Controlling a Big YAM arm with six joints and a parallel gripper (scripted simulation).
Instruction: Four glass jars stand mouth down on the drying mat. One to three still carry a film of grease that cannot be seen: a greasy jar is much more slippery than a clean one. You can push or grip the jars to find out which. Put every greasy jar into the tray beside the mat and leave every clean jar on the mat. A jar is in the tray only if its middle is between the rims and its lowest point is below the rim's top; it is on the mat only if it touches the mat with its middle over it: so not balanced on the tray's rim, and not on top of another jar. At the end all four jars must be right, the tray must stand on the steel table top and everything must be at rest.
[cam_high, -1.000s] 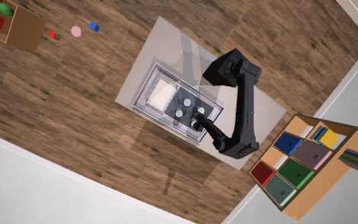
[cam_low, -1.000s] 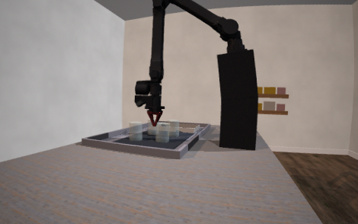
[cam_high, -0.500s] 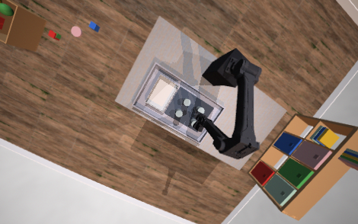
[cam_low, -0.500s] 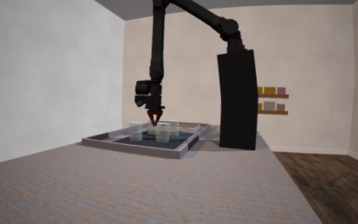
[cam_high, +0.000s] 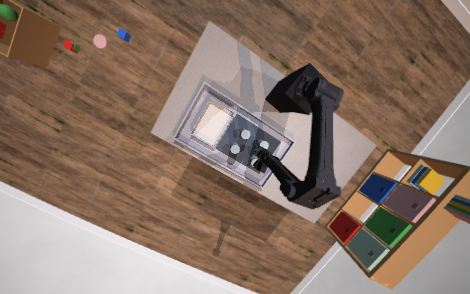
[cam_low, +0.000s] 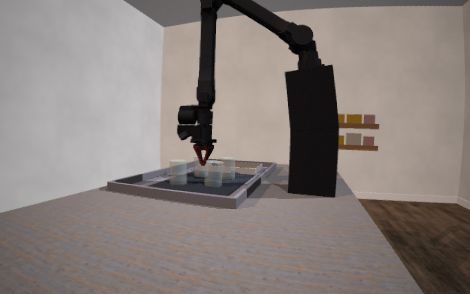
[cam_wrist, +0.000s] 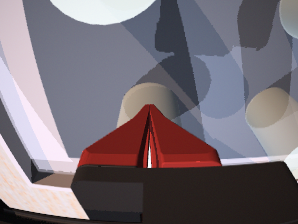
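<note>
Right now the dark drying mat is 1 cm ahead of my hand, 8 cm to the right of it and 8 cm below it. Also, from my hand: pale tray 4 cm behind, 39 cm to the right, 8 cm below.
</note>
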